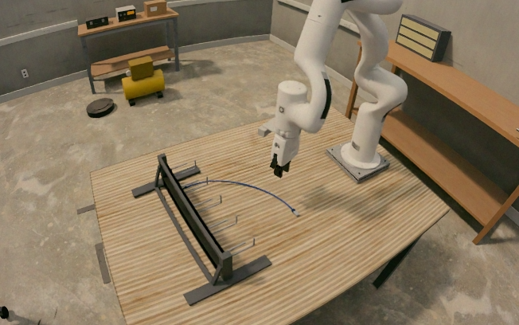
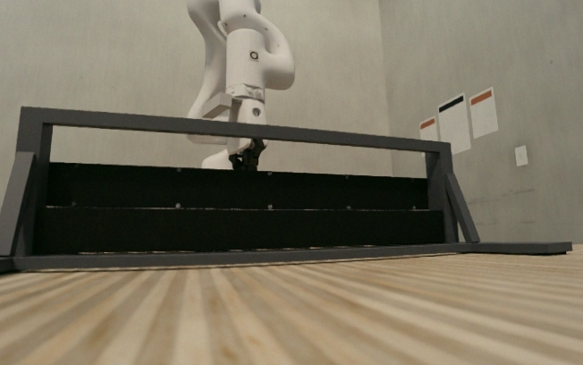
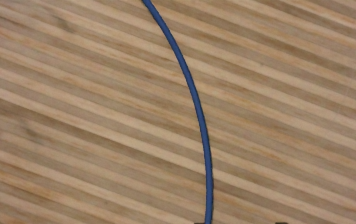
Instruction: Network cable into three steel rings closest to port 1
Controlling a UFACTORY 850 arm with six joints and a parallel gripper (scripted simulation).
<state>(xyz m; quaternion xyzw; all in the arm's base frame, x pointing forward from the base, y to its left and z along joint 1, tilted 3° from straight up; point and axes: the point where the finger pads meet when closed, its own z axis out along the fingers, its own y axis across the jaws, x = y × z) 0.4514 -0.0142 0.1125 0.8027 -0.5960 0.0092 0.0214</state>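
Right now my hand is 1 cm past the pale plug, 9 cm to the right of it and 14 cm above it. The rest, counted from my hand: dark grey rack: 33 cm ahead, 4 cm to the right, 8 cm below.
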